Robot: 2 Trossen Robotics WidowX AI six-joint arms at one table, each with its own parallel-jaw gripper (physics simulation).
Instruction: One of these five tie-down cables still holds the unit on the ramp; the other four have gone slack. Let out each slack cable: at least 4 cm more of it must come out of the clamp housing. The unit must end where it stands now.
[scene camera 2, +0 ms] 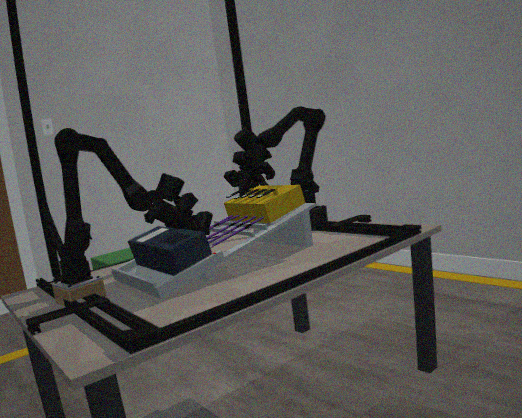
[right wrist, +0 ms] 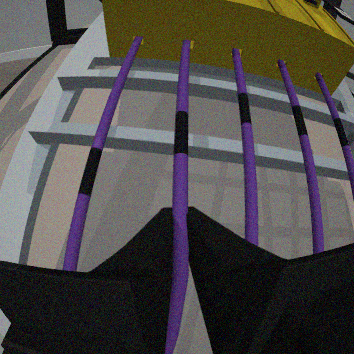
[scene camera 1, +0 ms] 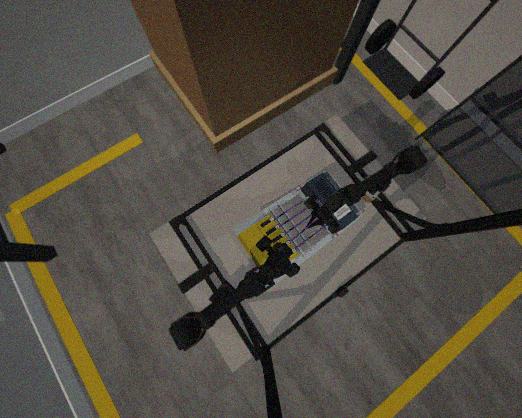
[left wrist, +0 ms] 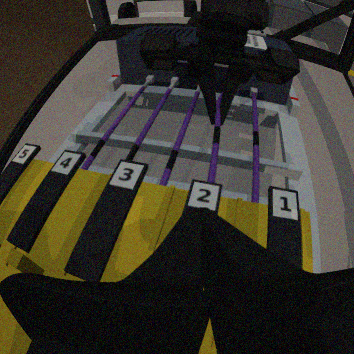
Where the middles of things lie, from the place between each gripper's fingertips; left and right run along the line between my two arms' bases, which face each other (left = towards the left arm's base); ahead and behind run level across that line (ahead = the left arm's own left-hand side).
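The grey ramp (scene camera 2: 294, 228) is 140 mm to the right of my left hand, and it is also 40 mm ahead of that hand and 120 mm below it.
My right hand is 20 mm above the ramp and 40 mm short of it. Going by its middle, the ramp is nearer to my right hand than to my left hand.
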